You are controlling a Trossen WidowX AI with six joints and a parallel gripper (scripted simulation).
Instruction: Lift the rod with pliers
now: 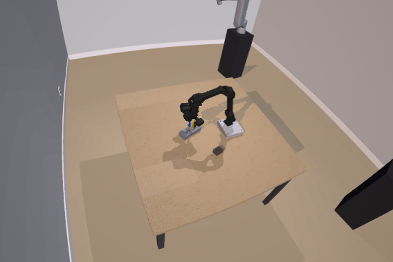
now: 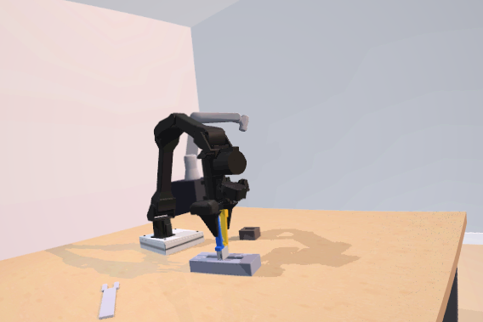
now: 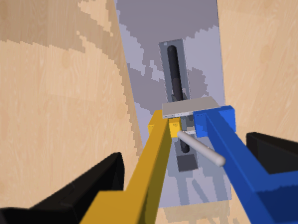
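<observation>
My gripper tip is now 10 mm to the left of the silver pin. From my gripper tip the other things lie so: dark rod: 90 mm below, 10 mm to the right; grey channel block: 80 mm below; yellow handle: 20 mm to the left.
</observation>
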